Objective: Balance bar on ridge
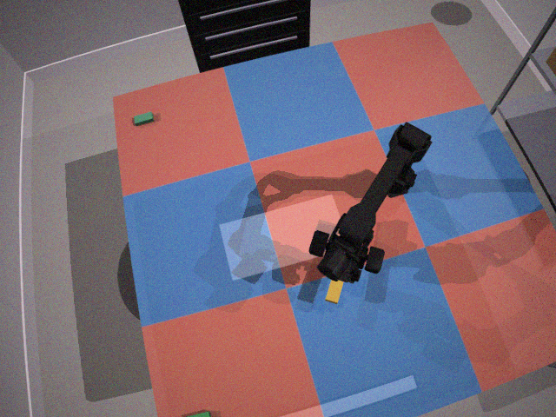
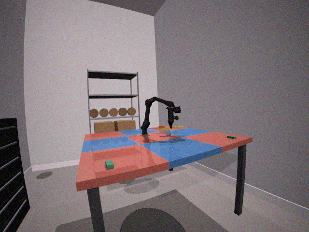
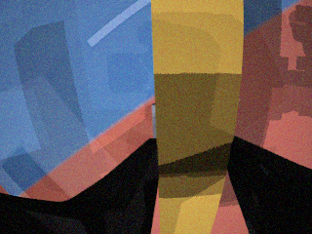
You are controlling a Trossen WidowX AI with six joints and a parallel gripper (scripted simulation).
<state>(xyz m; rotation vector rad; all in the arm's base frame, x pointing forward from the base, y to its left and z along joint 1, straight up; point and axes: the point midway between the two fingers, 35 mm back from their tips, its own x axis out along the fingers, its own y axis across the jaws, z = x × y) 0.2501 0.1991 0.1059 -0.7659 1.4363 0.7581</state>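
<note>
The grey wedge lies 2 cm behind my gripper tip, 2 cm to the right of it and 4 cm below it. The rest, counted from my gripper tip: green block (49 cm ahead, 70 cm to the right, 6 cm below).
</note>
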